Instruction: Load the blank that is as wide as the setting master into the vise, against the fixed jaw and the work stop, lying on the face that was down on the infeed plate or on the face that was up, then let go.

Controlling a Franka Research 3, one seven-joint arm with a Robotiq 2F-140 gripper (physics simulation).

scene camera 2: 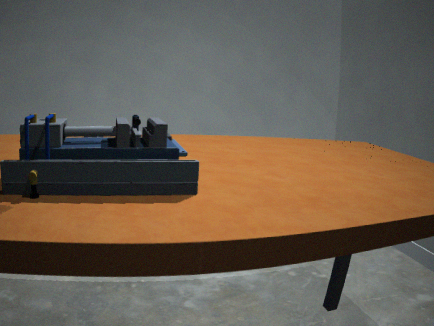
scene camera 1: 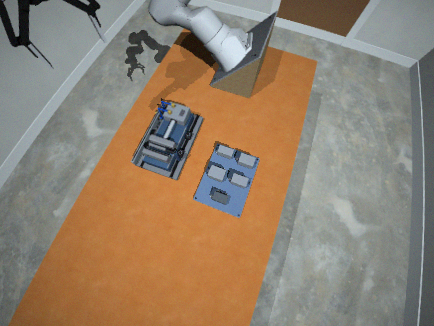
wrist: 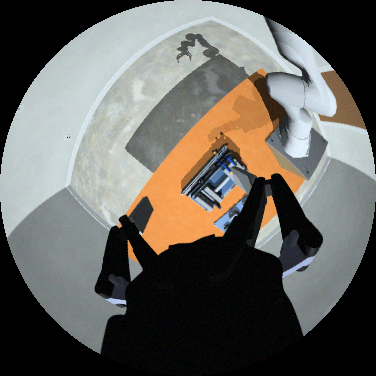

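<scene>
My gripper is open and empty, high above the table on the vise's side. The vise has two upright grey jaws with a gap between them; a small grey piece shows low in the gap in scene camera 2. The blue infeed plate lies beside it. Light grey blocks stand on it in two rows, and a darker grey block lies nearer one end. Their widths and which is the setting master cannot be told. The wrist view partly hides the plate behind a finger.
The arm's wedge-shaped base stands at the table's far end. Blue hoses rise at the vise's rear. A long grey rail runs along the vise's side. The orange table top carries the vise and plate.
</scene>
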